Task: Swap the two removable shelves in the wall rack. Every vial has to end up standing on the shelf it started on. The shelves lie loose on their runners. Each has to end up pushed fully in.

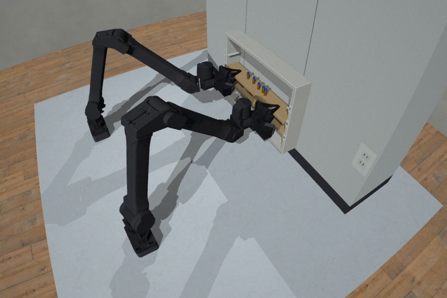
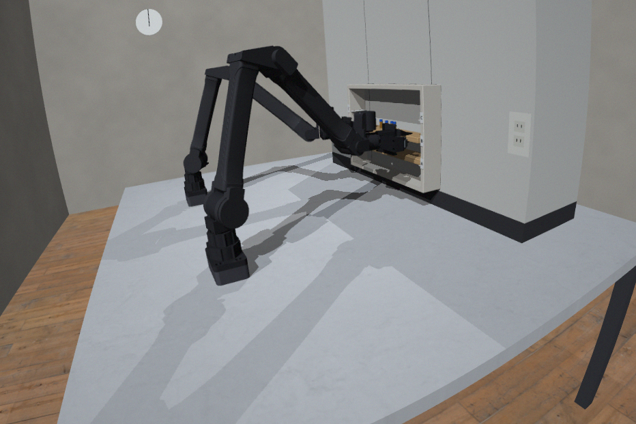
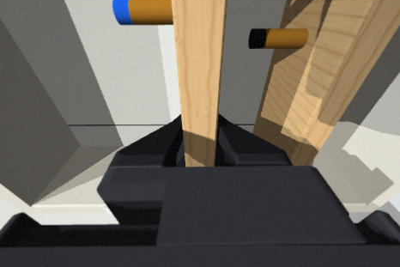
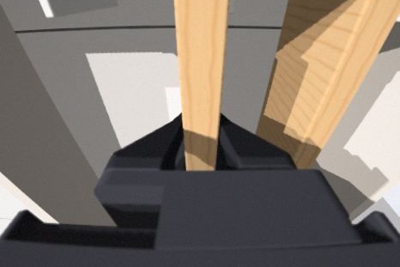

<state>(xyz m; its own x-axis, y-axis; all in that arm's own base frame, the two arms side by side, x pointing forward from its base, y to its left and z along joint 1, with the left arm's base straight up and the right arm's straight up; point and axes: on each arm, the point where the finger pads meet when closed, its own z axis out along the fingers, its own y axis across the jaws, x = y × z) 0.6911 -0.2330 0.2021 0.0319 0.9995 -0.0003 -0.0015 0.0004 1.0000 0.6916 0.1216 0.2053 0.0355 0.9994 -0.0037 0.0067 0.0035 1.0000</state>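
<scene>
Right now my right hand is 150 mm to the right of the wall rack and 20 mm short of it. Also, from my right hand: wall (210 mm ahead, 210 mm above, 140 mm to the left).
</scene>
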